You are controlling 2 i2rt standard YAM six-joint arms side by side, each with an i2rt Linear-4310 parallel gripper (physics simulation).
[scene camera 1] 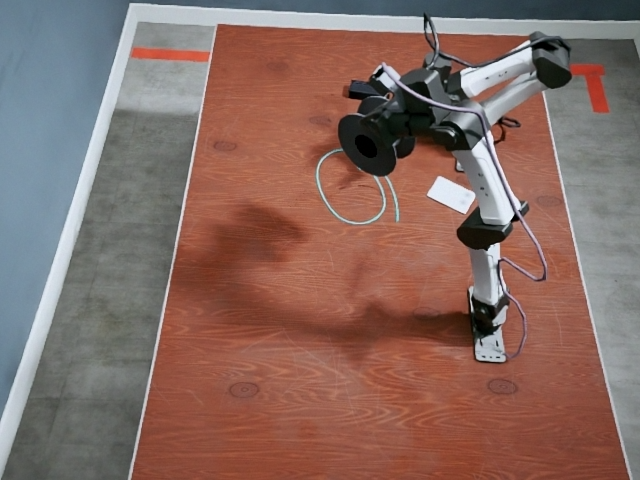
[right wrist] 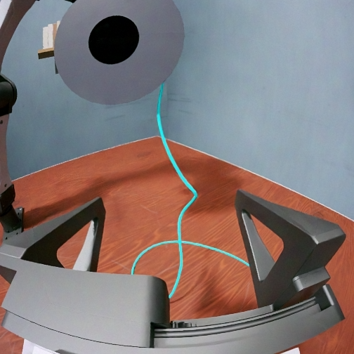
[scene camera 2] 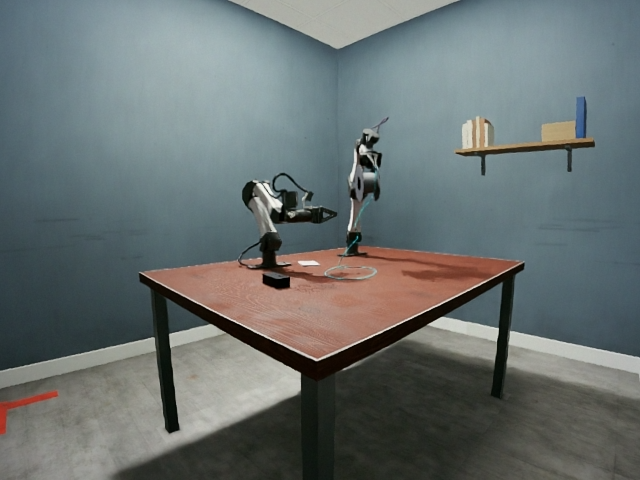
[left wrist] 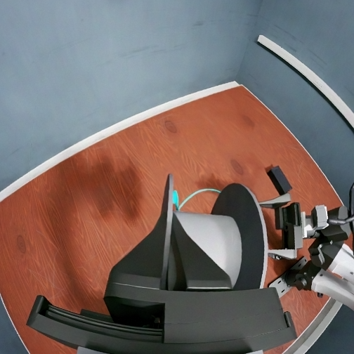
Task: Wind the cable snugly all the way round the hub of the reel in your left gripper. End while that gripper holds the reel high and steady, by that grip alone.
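Seen in the pictures: left gripper, between the fingertips: [scene camera 1: 361, 121] [scene camera 2: 375, 168]; right gripper, between the fingertips: [scene camera 2: 335, 214]; left arm's base, origin of its link: [scene camera 1: 485, 323] [scene camera 2: 352, 255]; right arm's base, origin of its link: [scene camera 2: 269, 266].
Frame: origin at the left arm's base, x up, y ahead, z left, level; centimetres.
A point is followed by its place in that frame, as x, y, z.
The grey reel [scene camera 1: 360, 144] @[37.5, 35.1, -26.0] [scene camera 2: 364, 184] @[36.8, 33.6, -32.5] [left wrist: 207, 240] [right wrist: 150, 60] is held high above the table. My left gripper [left wrist: 167, 218] is shut on its flange, with one finger outside and one between the flanges. The cyan cable [scene camera 1: 356, 223] @[0.3, 33.1, -28.3] [scene camera 2: 351, 279] @[0.0, 43.0, -51.7] [left wrist: 202, 190] [right wrist: 180, 242] shows at that flange, hangs down from the reel with a kink, and lies in a loose loop on the table. The hub's side visible in the left wrist view is bare; its far side is hidden. My right gripper [scene camera 2: 333, 212] @[24.0, 27.2, -43.8] [right wrist: 168, 201] is wide open and empty beside the reel; the cable hangs beyond its fingers.
A black box [scene camera 1: 360, 89] @[3.5, 32.5, -76.5] [scene camera 2: 276, 280] @[2.8, 35.2, -80.7] [left wrist: 279, 180] lies on the table [scene camera 2: 320, 335] @[0.0, 74.7, -99.1] near the right arm. A white card [scene camera 1: 451, 194] @[0.6, 5.7, -39.4] [scene camera 2: 308, 262] @[0.6, 4.7, -38.6] lies between the arms. A wall shelf [scene camera 2: 522, 148] with books hangs at the right in scene camera 2.
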